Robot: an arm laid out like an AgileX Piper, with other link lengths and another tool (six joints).
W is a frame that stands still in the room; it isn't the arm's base.
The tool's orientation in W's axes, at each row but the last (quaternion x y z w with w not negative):
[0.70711 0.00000 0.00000 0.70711]
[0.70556 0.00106 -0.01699 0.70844]
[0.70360 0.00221 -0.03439 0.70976]
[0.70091 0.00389 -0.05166 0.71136]
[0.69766 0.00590 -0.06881 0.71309]
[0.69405 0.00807 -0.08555 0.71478]
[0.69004 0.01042 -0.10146 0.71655]
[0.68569 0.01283 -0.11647 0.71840]
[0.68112 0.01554 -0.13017 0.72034]
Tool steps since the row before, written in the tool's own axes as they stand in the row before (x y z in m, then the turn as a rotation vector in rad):
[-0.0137 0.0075 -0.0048 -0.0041 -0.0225 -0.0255]
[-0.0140 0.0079 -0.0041 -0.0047 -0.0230 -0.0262]
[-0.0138 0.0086 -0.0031 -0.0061 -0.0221 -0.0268]
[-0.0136 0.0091 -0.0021 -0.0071 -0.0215 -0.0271]
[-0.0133 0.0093 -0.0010 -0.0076 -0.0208 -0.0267]
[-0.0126 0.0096 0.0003 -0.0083 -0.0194 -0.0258]
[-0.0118 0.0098 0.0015 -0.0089 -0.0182 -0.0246]
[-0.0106 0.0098 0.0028 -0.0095 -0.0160 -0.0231]
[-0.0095 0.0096 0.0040 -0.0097 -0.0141 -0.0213]
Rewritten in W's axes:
[-0.0137 0.0048 0.0075 -0.0041 0.0255 -0.0225]
[-0.0137 0.0044 0.0082 -0.0047 0.0262 -0.0230]
[-0.0132 0.0038 0.0093 -0.0060 0.0269 -0.0220]
[-0.0127 0.0031 0.0101 -0.0069 0.0273 -0.0213]
[-0.0121 0.0024 0.0106 -0.0074 0.0269 -0.0206]
[-0.0112 0.0013 0.0112 -0.0080 0.0261 -0.0191]
[-0.0102 0.0003 0.0116 -0.0085 0.0251 -0.0177]
[-0.0089 -0.0009 0.0117 -0.0089 0.0237 -0.0154]
[-0.0078 -0.0020 0.0116 -0.0090 0.0221 -0.0134]

